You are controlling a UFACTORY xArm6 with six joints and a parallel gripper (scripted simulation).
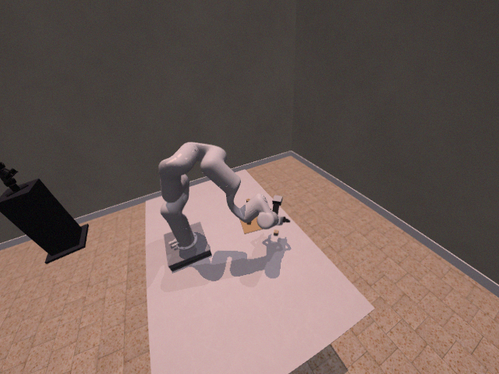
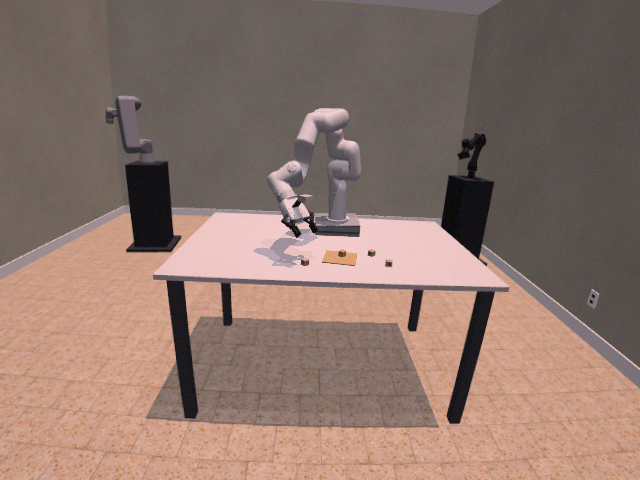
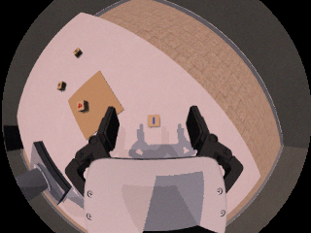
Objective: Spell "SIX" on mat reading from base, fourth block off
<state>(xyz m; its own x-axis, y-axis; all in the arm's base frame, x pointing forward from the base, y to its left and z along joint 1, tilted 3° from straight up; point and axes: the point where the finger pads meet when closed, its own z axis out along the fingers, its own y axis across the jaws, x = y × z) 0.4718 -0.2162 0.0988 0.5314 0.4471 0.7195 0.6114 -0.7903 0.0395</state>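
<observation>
Now: hand 7 cm past the tan mat, 16 cm to the right of it and 14 cm above it.
</observation>
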